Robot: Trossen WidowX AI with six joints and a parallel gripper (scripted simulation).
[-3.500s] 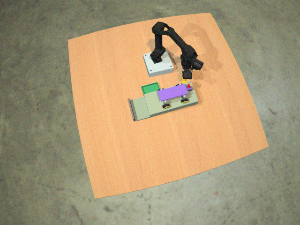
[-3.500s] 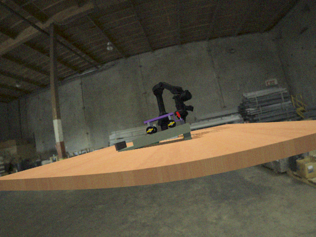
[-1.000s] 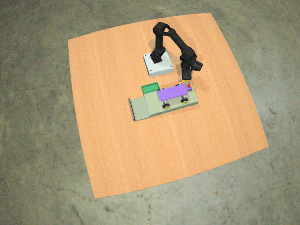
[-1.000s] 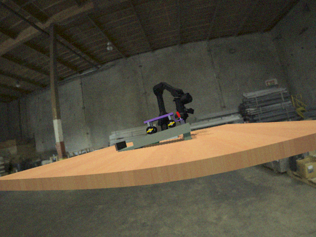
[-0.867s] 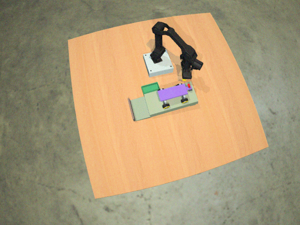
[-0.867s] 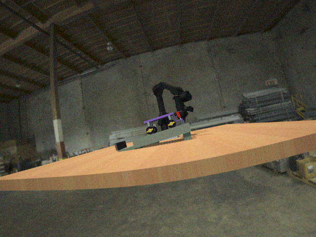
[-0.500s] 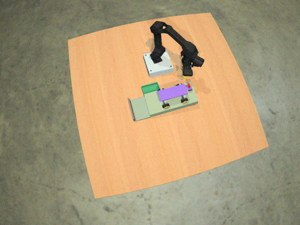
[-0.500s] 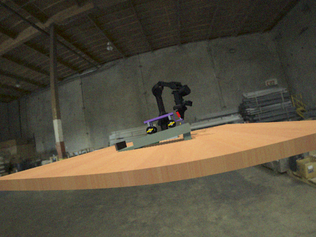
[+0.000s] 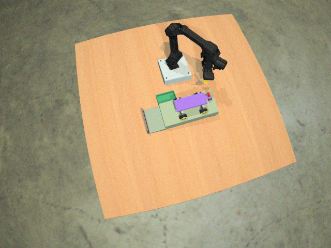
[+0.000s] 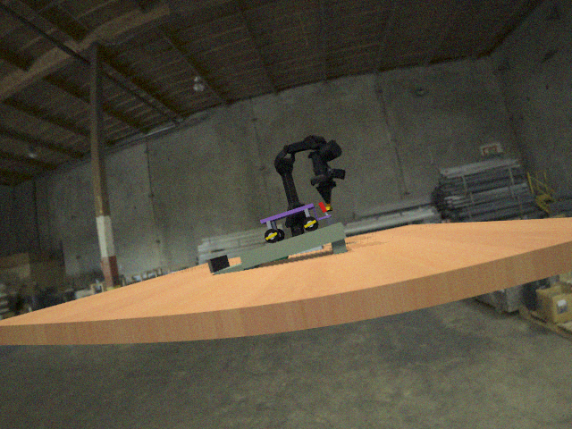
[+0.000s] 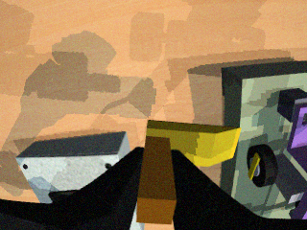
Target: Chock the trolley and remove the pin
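My gripper tip is now 250 mm to the left of the green tray and 180 mm above it. Round my gripper tip: yellow chock (20 mm ahead, 10 mm to the right, 10 mm below); purple trolley (160 mm to the right, 130 mm ahead, 60 mm below); red-headed stop pin (130 mm ahead, 40 mm to the right, 40 mm below).
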